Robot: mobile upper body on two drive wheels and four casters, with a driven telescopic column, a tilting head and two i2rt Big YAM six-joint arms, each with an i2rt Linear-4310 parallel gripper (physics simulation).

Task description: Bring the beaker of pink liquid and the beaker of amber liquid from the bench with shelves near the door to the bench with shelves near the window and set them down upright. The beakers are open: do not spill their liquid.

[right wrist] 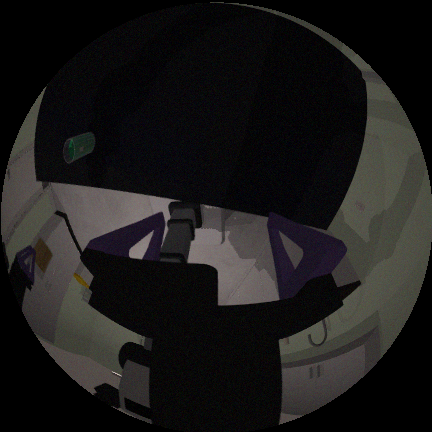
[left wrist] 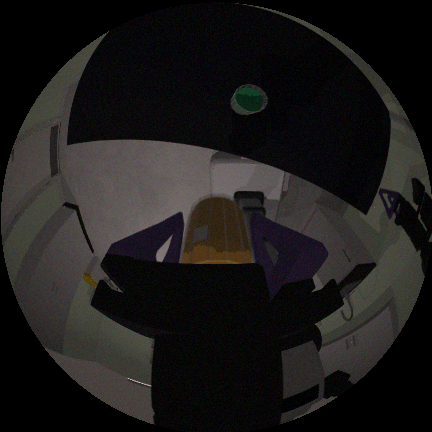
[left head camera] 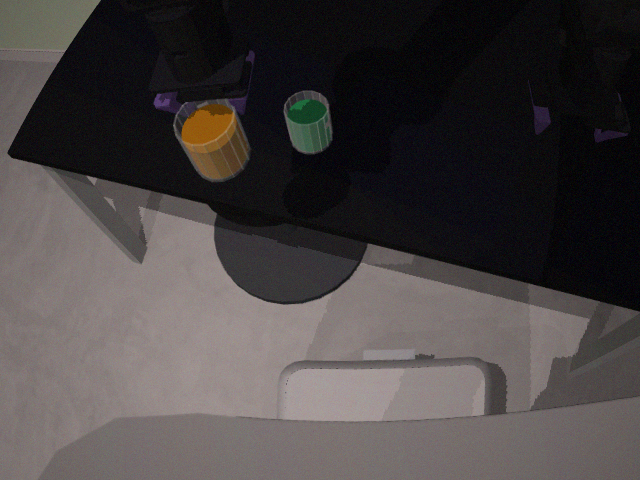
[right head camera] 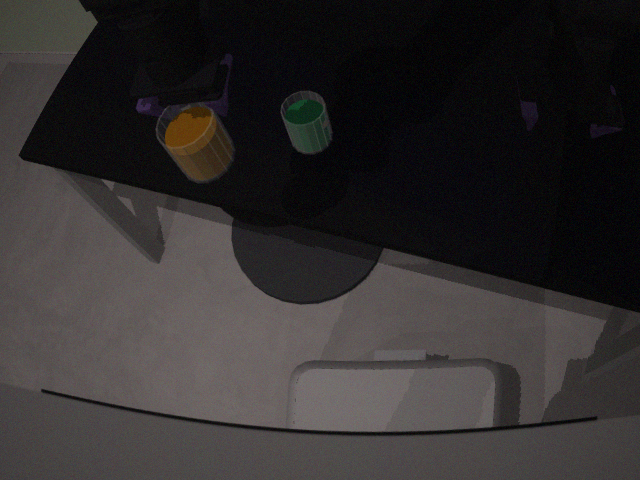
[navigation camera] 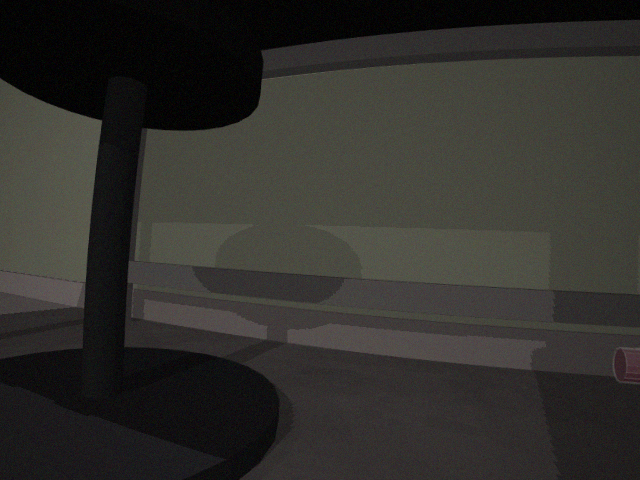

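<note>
My left gripper (left head camera: 205,104) (right head camera: 184,107) (left wrist: 216,217) is shut on the amber beaker (left head camera: 219,157) (right head camera: 204,160) (left wrist: 217,237), a clear open glass with orange liquid, held above the dark bench top's near left part. The amber beaker (right wrist: 43,255) also shows at the far left of the right wrist view. My right gripper (left head camera: 574,126) (right head camera: 566,122) (right wrist: 215,217) is wide open and empty over the bench top's right part. The pink beaker (navigation camera: 628,365) lies on its side low down at the right edge of the navigation view, partly cut off. It does not show in the head views.
A green beaker (left head camera: 310,131) (right head camera: 309,131) (left wrist: 249,100) (right wrist: 81,146) stands upright on the dark bench top (left head camera: 454,217) (right head camera: 454,217), right of the amber one. A dark round disc (left head camera: 286,271) (right head camera: 305,276) shows below the near edge. A dark post (navigation camera: 108,232) stands left in the navigation view.
</note>
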